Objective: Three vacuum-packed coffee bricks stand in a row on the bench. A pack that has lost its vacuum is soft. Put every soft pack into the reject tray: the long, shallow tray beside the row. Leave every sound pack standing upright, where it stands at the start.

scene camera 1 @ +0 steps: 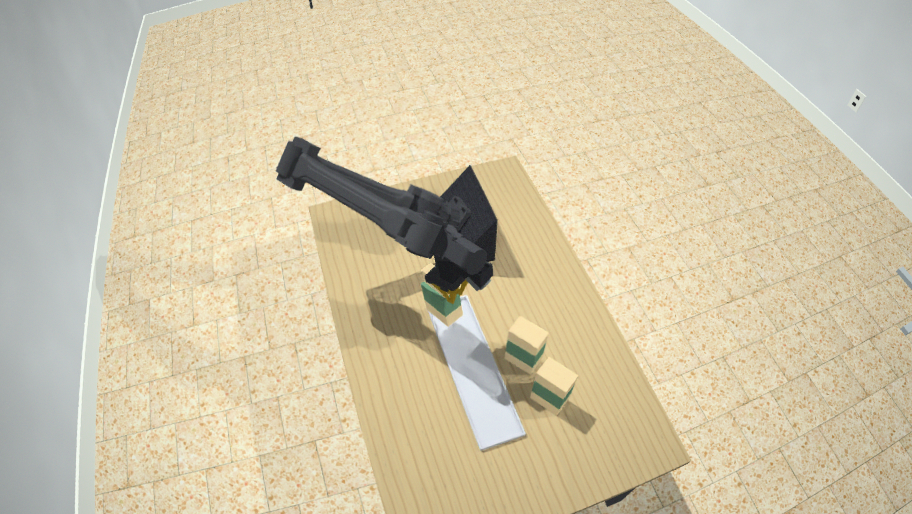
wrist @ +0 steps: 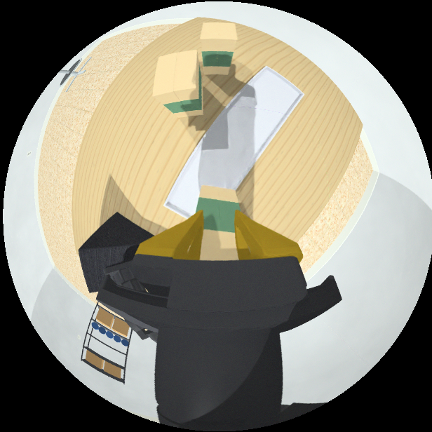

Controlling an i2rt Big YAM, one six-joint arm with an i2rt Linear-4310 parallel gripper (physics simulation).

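Frame: origin at the arm's base, x right, y down, z ahead, level; millimetres.
Seen in the pictures: gripper, between the fingertips: (scene camera 1: 455, 298); arm's base, origin of its link: (scene camera 1: 453, 220).
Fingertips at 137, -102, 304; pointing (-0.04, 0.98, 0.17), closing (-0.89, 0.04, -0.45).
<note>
Pixels of each thing's top centre, then the offset from my fingertips to it, as dx, dy, dz. Level surfaces: height alone.
- cream coffee pack with a green band, centre of its top: (scene camera 1: 435, 287) +30, -4, -44
- second pack, centre of its top: (scene camera 1: 525, 335) -113, +39, +142
- third pack, centre of its top: (scene camera 1: 554, 378) -116, +39, +266
- wooden bench, height of its surface: dy +180
My gripper (scene camera 1: 450, 297) (wrist: 218, 215) is shut on a cream coffee pack with a green band (scene camera 1: 441, 302) (wrist: 218, 209), held upright above the end of the reject tray nearest the arm. The reject tray (scene camera 1: 486, 429) (wrist: 280, 85) is long, shallow and white. A second pack (scene camera 1: 526, 341) (wrist: 178, 80) stands upright on the bench beside the tray. A third pack (scene camera 1: 554, 384) (wrist: 218, 47) stands upright beyond it, close to the second. Whether any pack is soft cannot be told from these views.
The wooden bench (scene camera 1: 408, 408) (wrist: 135, 155) carries everything. A black wedge-shaped block (scene camera 1: 482, 210) (wrist: 112, 245) stands behind the gripper near the arm. Shadows of the arm fall across the tray and bench. A shelf rack with boxes shows far off in the wrist view.
</note>
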